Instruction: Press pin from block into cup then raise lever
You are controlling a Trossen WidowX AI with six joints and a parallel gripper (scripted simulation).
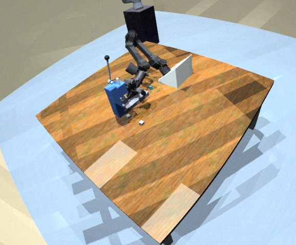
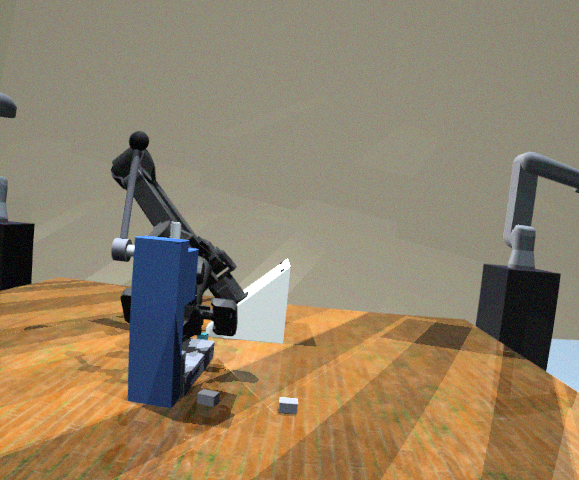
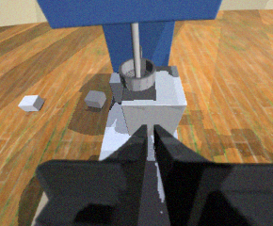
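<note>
My gripper tip is 100 mm below the punch, 20 mm short of it and 10 mm to the right of it. Round my gripper tip: teal cube (200 mm behind, 30 mm to the left, 30 mm below); then lever (220 mm above, 50 mm to the right, 10 mm ahead).
</note>
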